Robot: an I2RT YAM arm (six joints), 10 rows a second.
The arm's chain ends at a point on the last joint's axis. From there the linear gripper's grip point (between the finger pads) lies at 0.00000 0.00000 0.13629 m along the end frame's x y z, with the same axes.
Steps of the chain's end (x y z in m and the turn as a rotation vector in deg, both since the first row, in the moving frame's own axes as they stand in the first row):
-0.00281 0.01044 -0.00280 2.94 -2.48 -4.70
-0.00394 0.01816 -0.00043 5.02 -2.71 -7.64
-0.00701 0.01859 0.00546 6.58 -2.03 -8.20
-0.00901 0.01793 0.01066 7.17 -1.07 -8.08
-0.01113 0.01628 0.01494 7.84 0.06 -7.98
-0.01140 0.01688 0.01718 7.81 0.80 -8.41
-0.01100 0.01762 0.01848 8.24 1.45 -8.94
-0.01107 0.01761 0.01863 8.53 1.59 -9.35
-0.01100 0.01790 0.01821 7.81 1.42 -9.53
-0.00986 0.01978 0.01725 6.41 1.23 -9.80
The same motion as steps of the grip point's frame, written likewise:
-0.00898 0.00370 -0.00311 2.94 -2.48 -4.70
-0.01115 0.00670 -0.00110 5.02 -2.71 -7.64
-0.01293 0.00337 0.00448 6.58 -2.03 -8.20
-0.01274 0.00116 0.00957 7.17 -1.07 -8.08
-0.01228 -0.00226 0.01367 7.84 0.06 -7.98
-0.01087 -0.00171 0.01590 7.81 0.80 -8.41
-0.00910 -0.00210 0.01703 8.24 1.45 -8.94
-0.00897 -0.00282 0.01707 8.53 1.59 -9.35
-0.00919 -0.00081 0.01691 7.81 1.42 -9.53
-0.00825 0.00439 0.01637 6.41 1.23 -9.80

